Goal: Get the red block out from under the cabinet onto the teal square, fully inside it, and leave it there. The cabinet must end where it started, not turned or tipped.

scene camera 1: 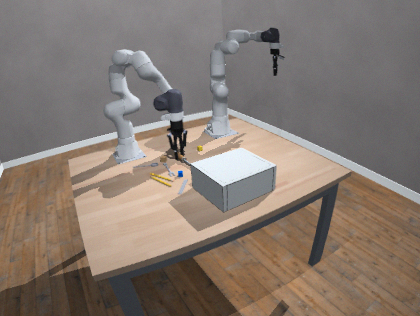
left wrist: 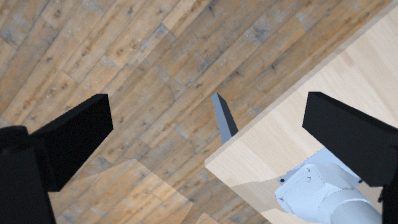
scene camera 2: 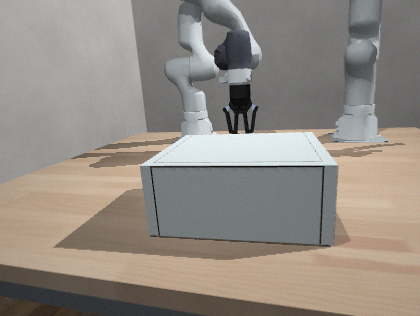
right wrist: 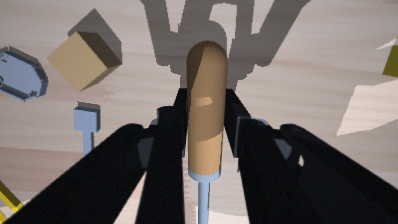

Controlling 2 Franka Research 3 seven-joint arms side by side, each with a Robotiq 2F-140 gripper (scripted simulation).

A pale grey cabinet shows in scene camera 1 and in scene camera 2; in the left wrist view it is out of frame, in the right wrist view it is out of frame. One and the same spot on the pale grey cabinet: (scene camera 2: 272, 187) is (scene camera 1: 262, 177).
